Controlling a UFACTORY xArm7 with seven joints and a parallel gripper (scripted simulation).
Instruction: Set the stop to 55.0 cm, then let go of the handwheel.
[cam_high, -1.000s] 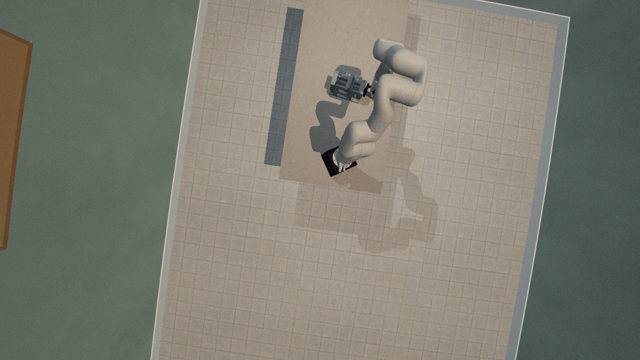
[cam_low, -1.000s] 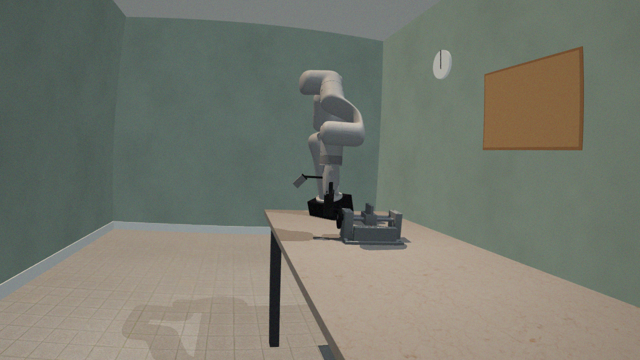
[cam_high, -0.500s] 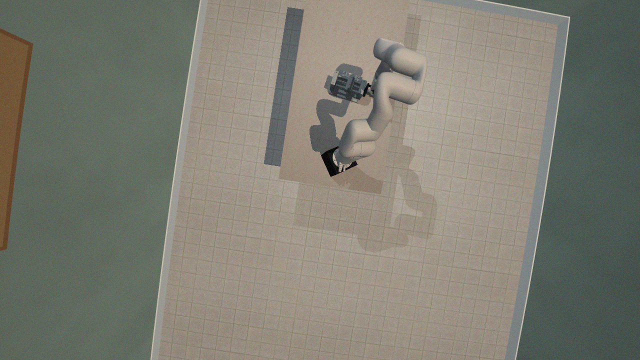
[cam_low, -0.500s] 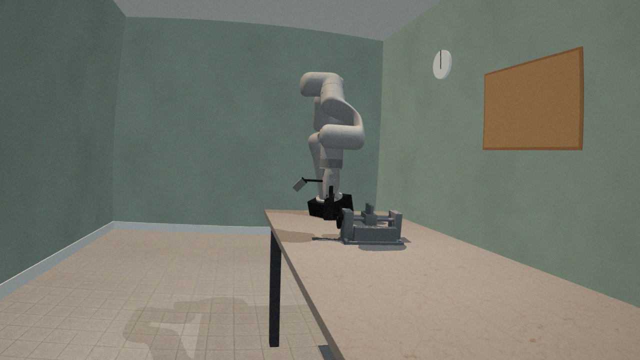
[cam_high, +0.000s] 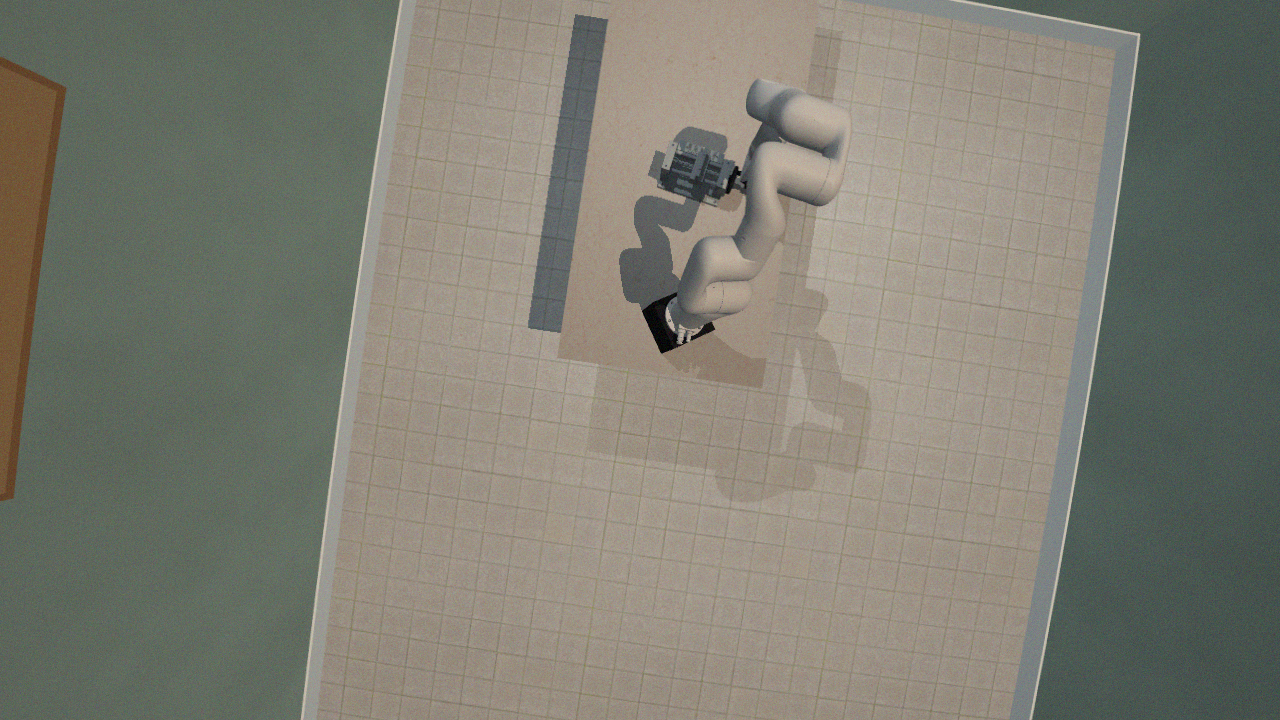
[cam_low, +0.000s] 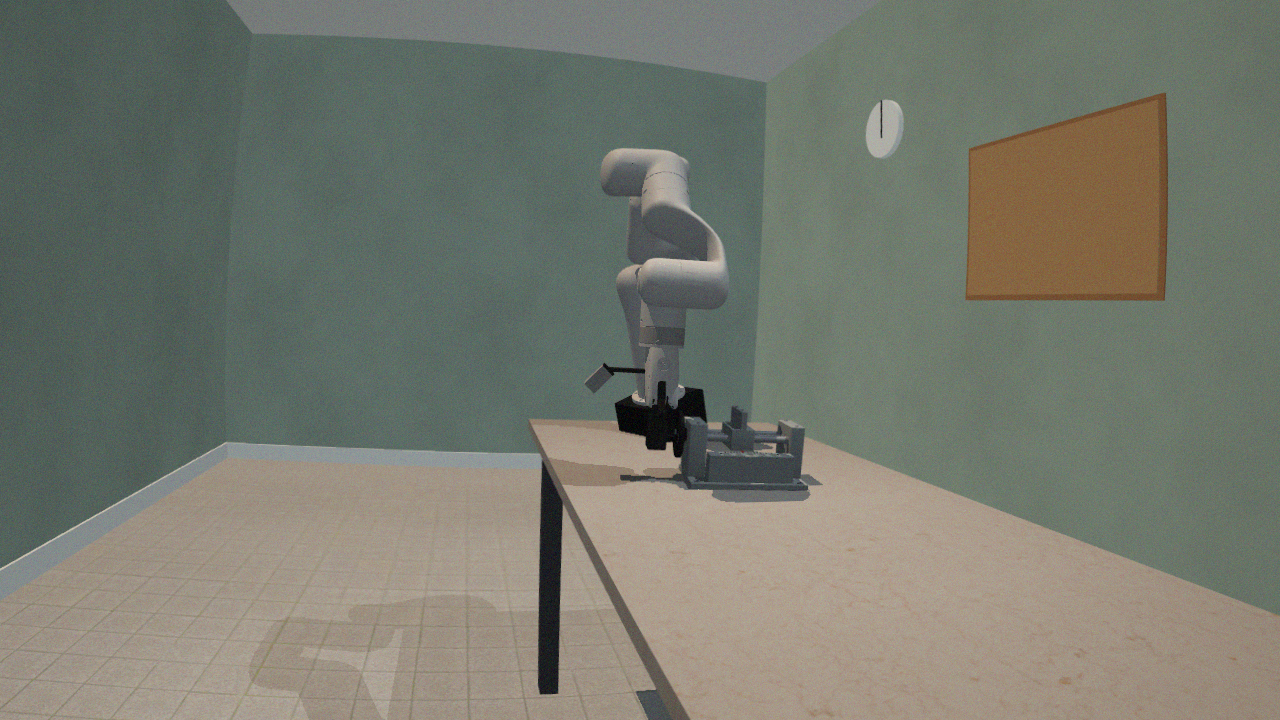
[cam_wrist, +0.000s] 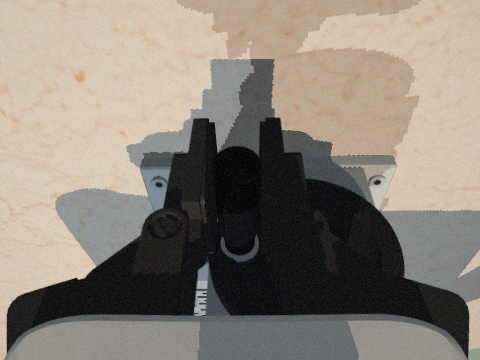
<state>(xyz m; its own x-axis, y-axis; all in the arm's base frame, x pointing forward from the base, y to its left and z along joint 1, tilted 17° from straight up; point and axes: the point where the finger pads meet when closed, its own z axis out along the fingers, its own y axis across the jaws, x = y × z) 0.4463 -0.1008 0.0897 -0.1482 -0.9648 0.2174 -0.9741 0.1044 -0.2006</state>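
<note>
Right now my hand is 1 cm short of the stop block, 15 cm to the right of it and 2 cm below it. The rest, counted from my hand: crank handle 1 cm to the left; black handwheel 3 cm to the left.
</note>
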